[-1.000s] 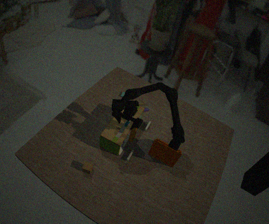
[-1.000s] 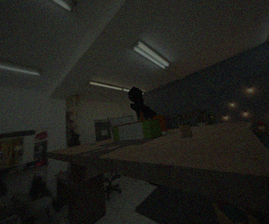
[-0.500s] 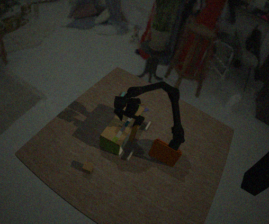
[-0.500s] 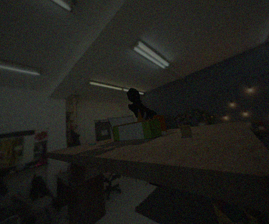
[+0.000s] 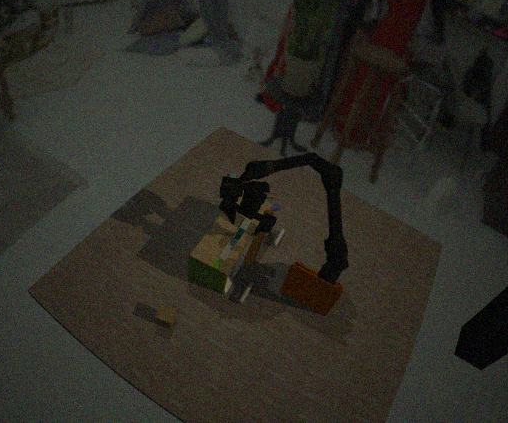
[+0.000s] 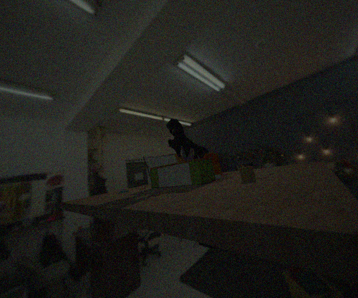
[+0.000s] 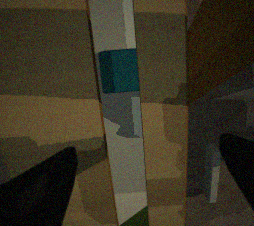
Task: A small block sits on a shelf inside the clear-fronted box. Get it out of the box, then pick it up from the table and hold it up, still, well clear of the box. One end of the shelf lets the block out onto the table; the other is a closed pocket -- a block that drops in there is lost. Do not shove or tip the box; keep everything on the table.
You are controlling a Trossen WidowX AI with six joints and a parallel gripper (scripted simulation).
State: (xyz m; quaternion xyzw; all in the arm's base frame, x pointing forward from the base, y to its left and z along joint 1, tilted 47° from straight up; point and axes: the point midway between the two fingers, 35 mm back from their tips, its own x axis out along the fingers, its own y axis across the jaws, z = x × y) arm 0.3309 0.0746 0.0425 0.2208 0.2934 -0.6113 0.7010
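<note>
Now: the box 20 mm to the right of my gripper tip and 100 mm below it. Round my gripper tip: tan block 20 mm ahead, 390 mm to the left, 140 mm below.
</note>
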